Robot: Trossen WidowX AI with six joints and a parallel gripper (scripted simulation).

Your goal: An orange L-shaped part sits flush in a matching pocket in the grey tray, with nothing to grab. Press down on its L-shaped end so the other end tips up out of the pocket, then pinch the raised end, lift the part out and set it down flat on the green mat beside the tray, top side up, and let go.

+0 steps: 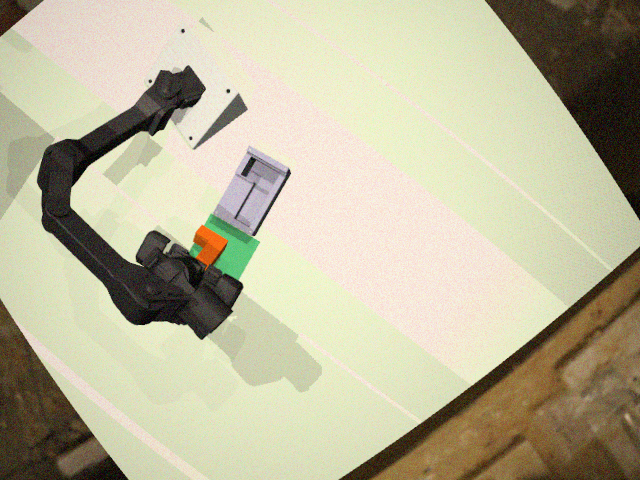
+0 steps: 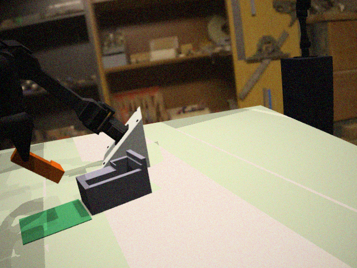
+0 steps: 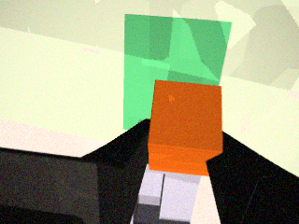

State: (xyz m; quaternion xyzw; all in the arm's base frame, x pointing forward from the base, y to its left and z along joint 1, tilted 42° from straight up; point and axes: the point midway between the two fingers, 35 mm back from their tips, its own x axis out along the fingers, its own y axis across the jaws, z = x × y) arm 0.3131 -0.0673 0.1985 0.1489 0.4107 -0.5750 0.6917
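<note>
The green mat lies 1 cm behind my gripper tip, 2 cm to the left of it and 17 cm below it. From my gripper tip the other things lie so: grey tray 7 cm behind, 16 cm to the left, 16 cm below; then orange L-shaped part 3 cm behind, 2 cm to the left, 3 cm below.
</note>
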